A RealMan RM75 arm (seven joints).
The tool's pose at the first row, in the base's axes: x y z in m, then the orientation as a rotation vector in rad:
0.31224 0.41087 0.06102 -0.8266 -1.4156 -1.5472
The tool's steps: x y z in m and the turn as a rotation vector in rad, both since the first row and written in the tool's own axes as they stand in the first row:
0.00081 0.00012 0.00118 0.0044 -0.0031 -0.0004
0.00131 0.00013 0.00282 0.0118 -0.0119 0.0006
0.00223 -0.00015 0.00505 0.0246 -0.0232 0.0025
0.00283 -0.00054 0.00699 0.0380 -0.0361 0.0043
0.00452 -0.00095 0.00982 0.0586 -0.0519 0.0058
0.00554 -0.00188 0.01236 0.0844 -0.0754 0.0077
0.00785 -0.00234 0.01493 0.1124 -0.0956 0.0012
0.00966 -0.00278 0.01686 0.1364 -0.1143 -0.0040
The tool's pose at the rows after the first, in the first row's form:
0.31193 0.41191 0.06196 -0.8265 -1.4210 -1.5432
0.31160 0.41345 0.06264 -0.8304 -1.4316 -1.5344
0.31080 0.41551 0.06365 -0.8337 -1.4470 -1.5199
0.31005 0.41732 0.06429 -0.8380 -1.4639 -1.5044
0.30877 0.41985 0.06603 -0.8402 -1.4876 -1.4824
0.30731 0.42219 0.06690 -0.8460 -1.5197 -1.4535
0.30574 0.42436 0.06914 -0.8425 -1.5559 -1.4294
0.30445 0.42597 0.07084 -0.8407 -1.5874 -1.4078

